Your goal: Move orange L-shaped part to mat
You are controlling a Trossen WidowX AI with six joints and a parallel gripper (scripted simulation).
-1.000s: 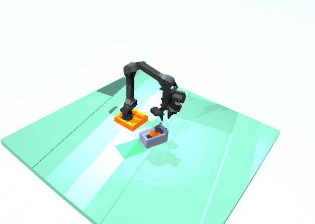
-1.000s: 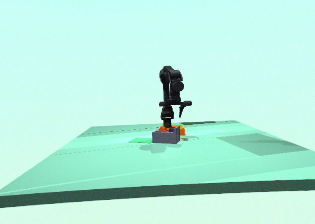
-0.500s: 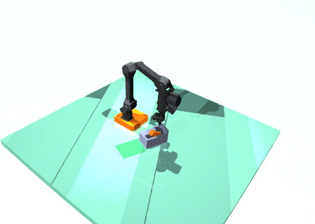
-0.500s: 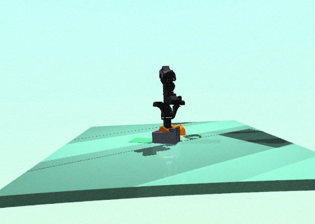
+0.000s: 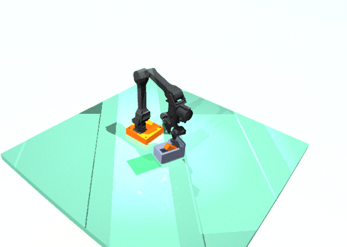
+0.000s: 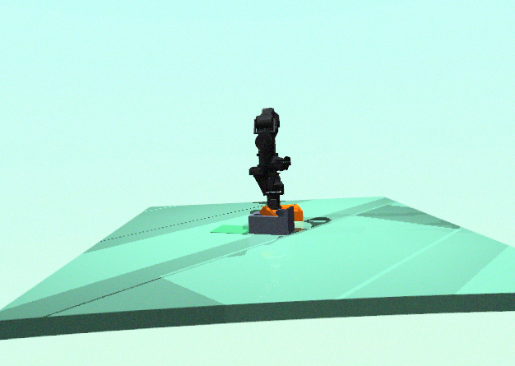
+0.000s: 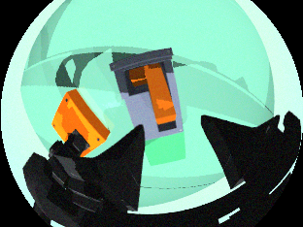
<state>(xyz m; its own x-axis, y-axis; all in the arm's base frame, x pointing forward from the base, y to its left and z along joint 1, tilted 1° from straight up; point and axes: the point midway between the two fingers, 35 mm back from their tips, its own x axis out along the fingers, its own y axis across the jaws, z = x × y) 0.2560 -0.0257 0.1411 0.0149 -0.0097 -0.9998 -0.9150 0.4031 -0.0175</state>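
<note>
My gripper tip is now 10 mm past the orange L-shaped part, 30 mm to the right of it and 110 mm above it. Also, from my gripper tip: green mat 70 mm behind, 140 mm to the right, 160 mm below.
</note>
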